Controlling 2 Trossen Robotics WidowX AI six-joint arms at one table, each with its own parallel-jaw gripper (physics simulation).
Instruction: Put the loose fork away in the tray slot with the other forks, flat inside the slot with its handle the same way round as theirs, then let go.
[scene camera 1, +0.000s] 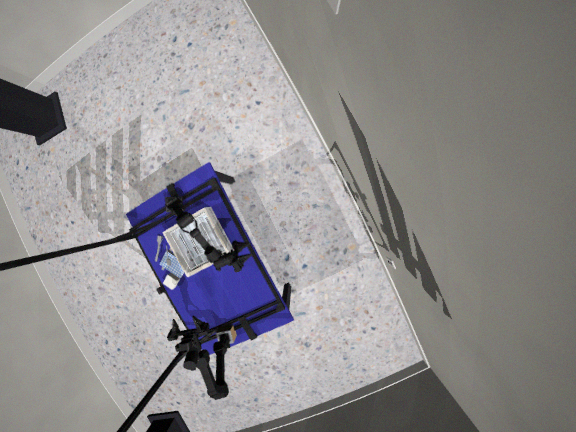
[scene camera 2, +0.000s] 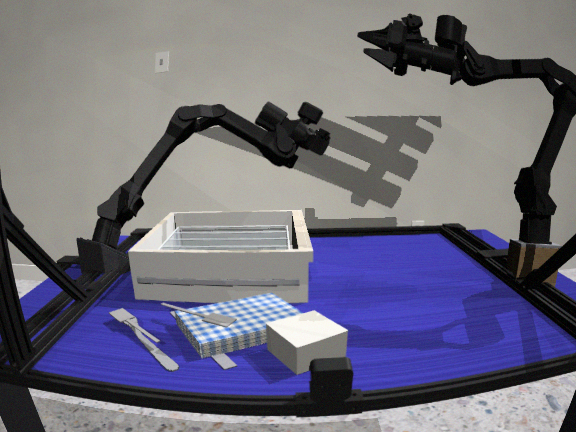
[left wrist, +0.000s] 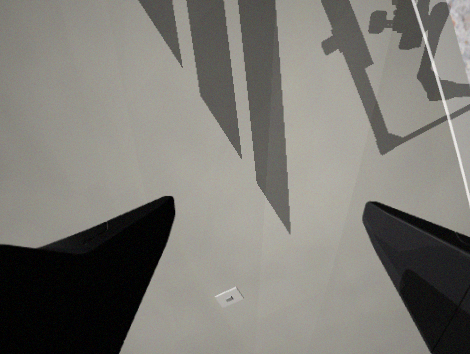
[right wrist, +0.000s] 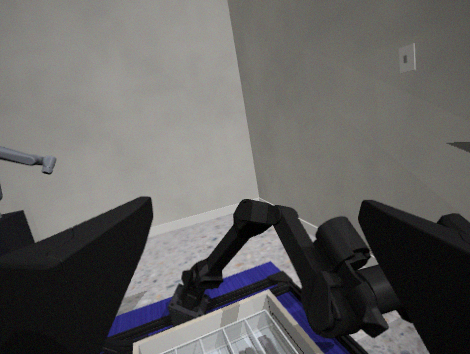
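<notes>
Flat grey utensils lie near the table front in scene camera 2: a long one (scene camera 2: 159, 353) at the left with a shorter piece across it, one (scene camera 2: 220, 319) on the checked cloth, and an end (scene camera 2: 225, 361) showing from under it. I cannot tell which is the loose fork. The slotted clear tray (scene camera 2: 225, 239) sits inside the white box (scene camera 2: 220, 267) (right wrist: 175, 337); grey utensils show blurred in its slots in the right wrist view. My left gripper (left wrist: 268, 208) is open and empty, high beyond the box, facing the wall. My right gripper (scene camera 2: 362, 43) is open and empty, high at the right.
The blue checked cloth (scene camera 2: 240, 315) (scene camera 1: 171, 264) lies in front of the box. A white block (scene camera 2: 307, 332) (scene camera 1: 172, 281) stands against its right end. A black frame runs round the blue table. A small cardboard box (scene camera 2: 535, 261) stands at the right arm's base.
</notes>
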